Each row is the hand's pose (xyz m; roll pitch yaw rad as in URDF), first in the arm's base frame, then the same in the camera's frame.
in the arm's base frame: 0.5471 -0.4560 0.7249 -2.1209 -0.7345 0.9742
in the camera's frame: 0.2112 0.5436 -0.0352 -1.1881 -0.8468 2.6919
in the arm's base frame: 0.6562 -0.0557 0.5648 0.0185 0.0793 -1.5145
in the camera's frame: -0.1472 0.2869 0.0236 -0.2985 0.6637 0.7705
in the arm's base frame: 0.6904 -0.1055 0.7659 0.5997 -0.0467 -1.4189
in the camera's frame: -0.1106 0.4527 0.1471 0.3706 0.5681 0.9249
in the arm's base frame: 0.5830 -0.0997 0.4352 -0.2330 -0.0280 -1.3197
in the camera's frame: -0.0841 0.1933 -0.0829 -0.3961 0.6058 1.0373
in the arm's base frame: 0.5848 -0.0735 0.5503 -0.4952 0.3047 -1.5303
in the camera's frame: -0.0837 0.2470 0.0222 -0.9003 0.8695 0.6399
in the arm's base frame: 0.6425 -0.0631 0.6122 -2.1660 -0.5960 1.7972
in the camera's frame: -0.1246 0.3109 0.0611 -1.7415 -1.2031 -2.4301
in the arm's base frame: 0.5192 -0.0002 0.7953 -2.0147 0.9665 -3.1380
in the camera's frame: -0.0406 0.3110 0.2747 -2.6887 0.5215 -1.2093
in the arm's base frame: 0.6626 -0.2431 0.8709 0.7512 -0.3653 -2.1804
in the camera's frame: 0.0130 0.5759 0.1639 0.1856 -0.0181 0.3379
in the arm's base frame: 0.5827 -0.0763 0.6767 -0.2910 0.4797 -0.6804
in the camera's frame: -0.0604 0.3214 0.1218 0.2100 1.0331 2.0867
